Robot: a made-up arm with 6 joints. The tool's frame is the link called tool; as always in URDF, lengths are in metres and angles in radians. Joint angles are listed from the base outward. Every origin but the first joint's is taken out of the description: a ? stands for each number. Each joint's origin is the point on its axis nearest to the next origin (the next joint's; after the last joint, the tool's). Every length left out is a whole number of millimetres.
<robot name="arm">
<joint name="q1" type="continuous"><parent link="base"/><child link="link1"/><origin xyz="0.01 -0.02 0.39"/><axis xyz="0 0 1"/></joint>
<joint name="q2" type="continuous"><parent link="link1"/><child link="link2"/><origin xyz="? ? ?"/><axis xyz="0 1 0"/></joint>
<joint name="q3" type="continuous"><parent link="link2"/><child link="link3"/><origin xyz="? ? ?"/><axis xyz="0 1 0"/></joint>
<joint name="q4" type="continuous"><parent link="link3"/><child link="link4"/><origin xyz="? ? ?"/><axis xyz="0 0 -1"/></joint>
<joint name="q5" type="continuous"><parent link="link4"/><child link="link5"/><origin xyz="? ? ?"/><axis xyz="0 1 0"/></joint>
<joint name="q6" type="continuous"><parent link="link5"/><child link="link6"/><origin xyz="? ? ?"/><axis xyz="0 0 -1"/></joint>
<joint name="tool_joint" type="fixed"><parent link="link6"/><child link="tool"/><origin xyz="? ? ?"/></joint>
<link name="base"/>
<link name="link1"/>
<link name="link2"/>
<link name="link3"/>
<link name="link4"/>
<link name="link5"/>
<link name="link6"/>
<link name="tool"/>
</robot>
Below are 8 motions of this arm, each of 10 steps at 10 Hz.
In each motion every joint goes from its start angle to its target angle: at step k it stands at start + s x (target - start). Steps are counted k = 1, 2, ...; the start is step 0. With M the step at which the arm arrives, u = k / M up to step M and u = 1 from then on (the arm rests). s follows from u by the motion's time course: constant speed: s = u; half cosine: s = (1 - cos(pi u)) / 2; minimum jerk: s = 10 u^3 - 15 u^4 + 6 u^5.
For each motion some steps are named. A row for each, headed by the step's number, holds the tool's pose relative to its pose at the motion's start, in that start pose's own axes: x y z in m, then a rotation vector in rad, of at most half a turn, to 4 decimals.
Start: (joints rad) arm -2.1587 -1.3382 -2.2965 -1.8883 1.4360 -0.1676
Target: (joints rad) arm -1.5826 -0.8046 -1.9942 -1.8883 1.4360 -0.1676
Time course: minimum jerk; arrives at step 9
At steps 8, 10:
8: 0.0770 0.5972 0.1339 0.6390 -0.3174 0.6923
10: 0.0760 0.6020 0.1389 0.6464 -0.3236 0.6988

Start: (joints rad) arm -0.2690 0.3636 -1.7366 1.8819 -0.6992 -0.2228
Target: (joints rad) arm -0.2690 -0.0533 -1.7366 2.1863 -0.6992 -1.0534
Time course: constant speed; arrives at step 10
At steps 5, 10:
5: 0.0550 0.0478 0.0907 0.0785 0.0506 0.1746
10: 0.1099 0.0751 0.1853 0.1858 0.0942 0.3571

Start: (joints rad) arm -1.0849 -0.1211 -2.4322 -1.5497 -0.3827 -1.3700
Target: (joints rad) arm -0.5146 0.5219 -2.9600 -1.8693 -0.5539 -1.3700
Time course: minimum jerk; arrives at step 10
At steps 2, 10:
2: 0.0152 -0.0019 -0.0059 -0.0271 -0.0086 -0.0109
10: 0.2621 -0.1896 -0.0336 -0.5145 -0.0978 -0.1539

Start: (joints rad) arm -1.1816 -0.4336 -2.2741 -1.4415 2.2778 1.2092
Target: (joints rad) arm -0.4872 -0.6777 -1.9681 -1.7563 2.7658 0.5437
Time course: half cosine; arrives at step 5
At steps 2, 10:
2: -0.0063 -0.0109 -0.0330 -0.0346 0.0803 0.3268
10: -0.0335 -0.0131 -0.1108 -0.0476 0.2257 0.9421

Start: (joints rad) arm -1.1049 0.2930 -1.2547 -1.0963 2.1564 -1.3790
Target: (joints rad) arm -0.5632 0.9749 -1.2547 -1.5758 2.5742 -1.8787
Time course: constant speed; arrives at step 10
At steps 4, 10:
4: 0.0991 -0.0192 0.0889 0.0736 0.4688 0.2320
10: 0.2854 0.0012 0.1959 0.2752 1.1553 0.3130

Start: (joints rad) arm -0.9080 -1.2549 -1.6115 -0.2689 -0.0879 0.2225
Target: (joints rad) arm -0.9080 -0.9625 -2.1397 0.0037 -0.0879 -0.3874
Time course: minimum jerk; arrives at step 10
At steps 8, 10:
8: 0.0451 -0.0285 -0.0461 -0.0678 -0.2170 0.3201
10: 0.0461 -0.0303 -0.0478 -0.0742 -0.2295 0.3394

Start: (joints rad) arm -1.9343 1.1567 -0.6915 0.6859 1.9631 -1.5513
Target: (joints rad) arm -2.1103 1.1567 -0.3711 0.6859 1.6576 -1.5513
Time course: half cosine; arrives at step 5
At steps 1, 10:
1: -0.0097 -0.0050 -0.0009 -0.0002 -0.0188 -0.0069
10: -0.0984 -0.0458 -0.0317 0.0115 -0.1674 -0.0845

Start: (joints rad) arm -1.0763 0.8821 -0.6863 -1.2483 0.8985 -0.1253
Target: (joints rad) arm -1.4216 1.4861 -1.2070 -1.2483 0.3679 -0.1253
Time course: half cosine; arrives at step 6
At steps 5, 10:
5: 0.1196 -0.1311 -0.1313 0.2009 -0.5668 -0.1930
10: 0.1276 -0.1362 -0.1424 0.2122 -0.6073 -0.2120

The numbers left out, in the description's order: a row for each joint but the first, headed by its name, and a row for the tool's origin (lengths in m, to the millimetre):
q2: 0.02 0 0
q3: 0.07 0 0.41
q4: 0.09 0 -0.31
q5: 0.02 0.03 0
q6: 0.11 0 -0.1
tool: 0.03 0.01 0

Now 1 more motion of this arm.
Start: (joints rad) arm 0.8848 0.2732 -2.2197 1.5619 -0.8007 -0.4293
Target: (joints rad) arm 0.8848 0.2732 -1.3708 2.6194 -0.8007 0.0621
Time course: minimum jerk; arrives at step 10
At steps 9, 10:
9: -0.1074 -0.3761 0.1385 -1.3163 -0.2001 -0.5496
10: -0.1073 -0.3781 0.1414 -1.3264 -0.2088 -0.5532

